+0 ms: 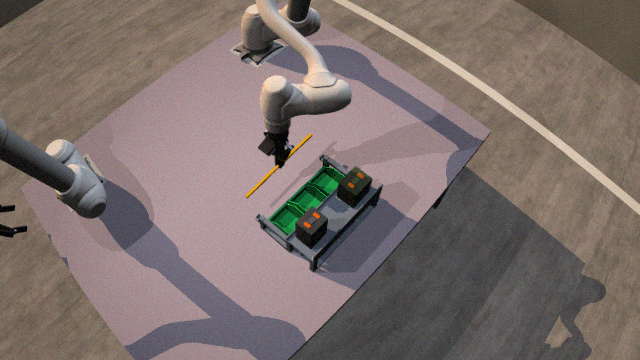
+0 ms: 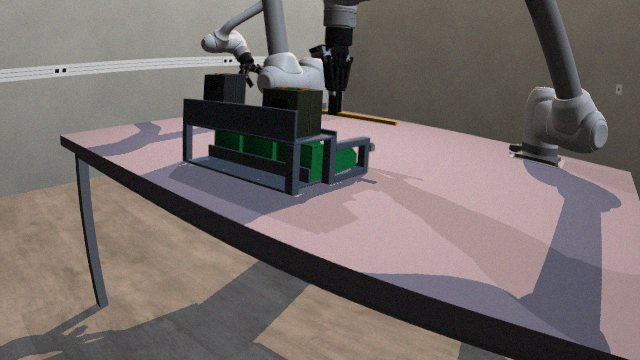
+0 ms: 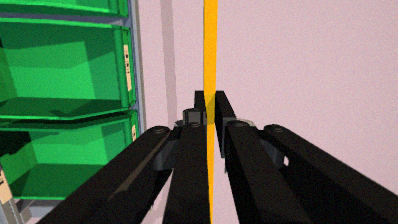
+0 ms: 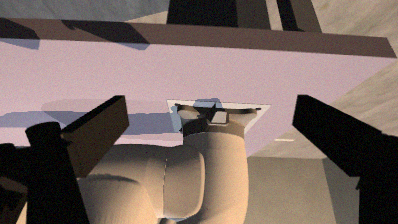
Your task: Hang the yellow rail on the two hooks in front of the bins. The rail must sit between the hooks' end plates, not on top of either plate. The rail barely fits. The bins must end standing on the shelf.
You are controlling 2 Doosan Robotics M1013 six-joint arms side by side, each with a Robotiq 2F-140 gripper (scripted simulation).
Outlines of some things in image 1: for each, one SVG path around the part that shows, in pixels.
A grey shelf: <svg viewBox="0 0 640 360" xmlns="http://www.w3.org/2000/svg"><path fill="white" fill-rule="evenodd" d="M383 184L377 190L371 185L370 191L354 208L337 197L337 187L315 208L328 218L326 234L312 249L296 238L295 229L287 236L268 220L284 204L268 219L264 215L260 216L258 214L255 220L260 222L260 227L289 253L295 250L310 263L310 270L314 272L375 208ZM320 156L320 161L323 162L324 167L331 165L344 176L349 173L347 169L328 155L322 154Z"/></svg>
An olive box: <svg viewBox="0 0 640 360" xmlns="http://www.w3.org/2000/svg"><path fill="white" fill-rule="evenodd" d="M356 166L338 183L337 197L352 208L369 192L373 179Z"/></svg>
A dark box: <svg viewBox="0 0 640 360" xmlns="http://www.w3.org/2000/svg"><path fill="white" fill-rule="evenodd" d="M313 206L295 222L296 238L310 249L326 234L328 218Z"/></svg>
